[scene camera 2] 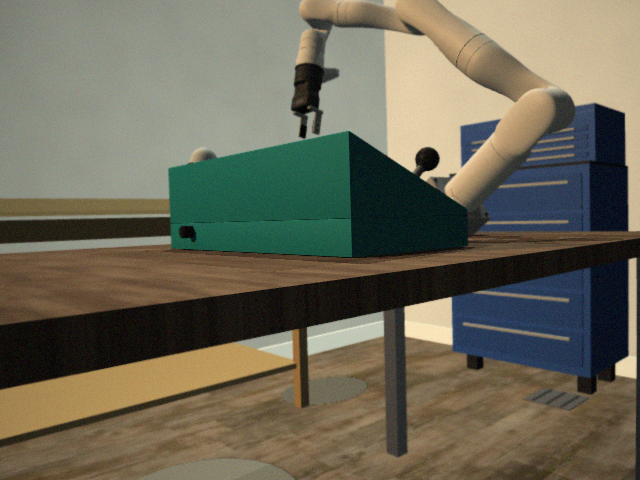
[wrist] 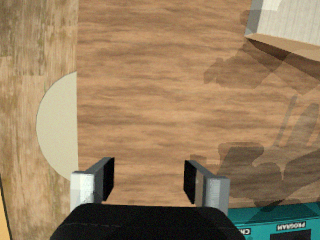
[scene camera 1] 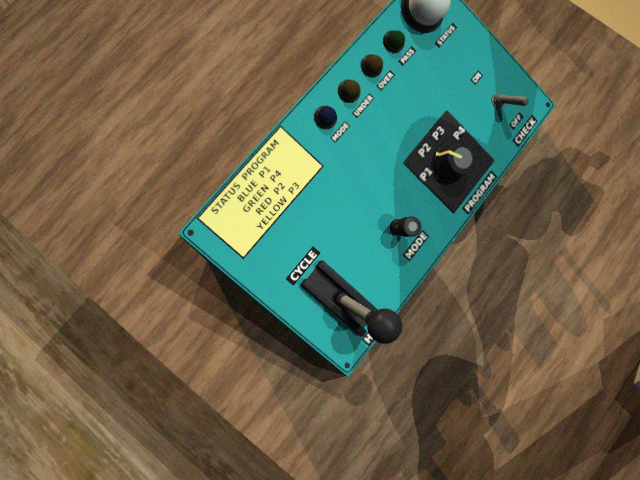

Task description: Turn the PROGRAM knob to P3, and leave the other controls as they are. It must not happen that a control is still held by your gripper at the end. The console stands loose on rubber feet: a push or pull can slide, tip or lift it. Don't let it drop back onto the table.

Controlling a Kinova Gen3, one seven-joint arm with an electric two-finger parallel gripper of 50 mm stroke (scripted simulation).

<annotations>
gripper: scene camera 2; wrist; not seen in scene camera 1 (out of frame)
same spot on gripper: (wrist: 202, 187) = (scene camera 2: 320, 115)
</annotations>
